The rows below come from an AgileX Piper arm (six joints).
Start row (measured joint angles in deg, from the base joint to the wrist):
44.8, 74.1, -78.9, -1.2, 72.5, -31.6
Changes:
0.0, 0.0, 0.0, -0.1, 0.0, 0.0
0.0, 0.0, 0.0, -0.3, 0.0, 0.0
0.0, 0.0, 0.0, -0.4, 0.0, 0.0
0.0, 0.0, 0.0, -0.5, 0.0, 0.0
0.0, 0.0, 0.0, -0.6, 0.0, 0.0
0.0, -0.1, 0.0, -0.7, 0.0, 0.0
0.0, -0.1, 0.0, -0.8, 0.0, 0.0
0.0, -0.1, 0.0, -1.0, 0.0, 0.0
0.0, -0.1, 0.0, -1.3, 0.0, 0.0
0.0, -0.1, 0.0, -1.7, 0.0, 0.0
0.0, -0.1, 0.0, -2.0, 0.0, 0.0
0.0, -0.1, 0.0, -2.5, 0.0, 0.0
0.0, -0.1, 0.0, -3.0, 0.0, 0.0
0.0, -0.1, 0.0, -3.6, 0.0, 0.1
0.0, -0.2, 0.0, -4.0, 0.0, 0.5
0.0, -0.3, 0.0, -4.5, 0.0, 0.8
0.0, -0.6, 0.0, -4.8, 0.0, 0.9
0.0, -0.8, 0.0, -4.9, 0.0, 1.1
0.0, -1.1, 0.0, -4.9, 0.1, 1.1
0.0, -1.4, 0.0, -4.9, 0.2, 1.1
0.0, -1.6, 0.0, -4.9, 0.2, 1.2
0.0, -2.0, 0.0, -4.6, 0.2, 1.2
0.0, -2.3, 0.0, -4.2, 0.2, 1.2
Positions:
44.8, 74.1, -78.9, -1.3, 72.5, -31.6
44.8, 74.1, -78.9, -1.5, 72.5, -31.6
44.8, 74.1, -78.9, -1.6, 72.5, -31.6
44.8, 74.1, -78.9, -1.7, 72.5, -31.6
44.8, 74.1, -78.9, -1.8, 72.5, -31.6
44.8, 74.0, -78.9, -1.9, 72.5, -31.6
44.8, 74.0, -78.9, -2.0, 72.5, -31.6
44.8, 74.0, -78.9, -2.2, 72.5, -31.6
44.8, 74.0, -78.9, -2.5, 72.5, -31.6
44.8, 74.0, -78.9, -2.9, 72.5, -31.6
44.8, 74.0, -78.9, -3.2, 72.5, -31.6
44.8, 74.0, -78.9, -3.7, 72.5, -31.6
44.8, 74.0, -78.9, -4.2, 72.5, -31.6
44.8, 74.0, -78.9, -4.8, 72.5, -31.5
44.8, 73.9, -78.9, -5.2, 72.5, -31.1
44.8, 73.8, -78.9, -5.7, 72.5, -30.8
44.8, 73.5, -78.9, -6.0, 72.5, -30.7
44.8, 73.3, -78.9, -6.1, 72.5, -30.5
44.8, 73.0, -78.9, -6.1, 72.6, -30.5
44.8, 72.7, -78.9, -6.1, 72.7, -30.5
44.8, 72.5, -78.9, -6.1, 72.7, -30.4
44.8, 72.1, -78.9, -5.8, 72.7, -30.4
44.8, 71.8, -78.9, -5.4, 72.7, -30.4

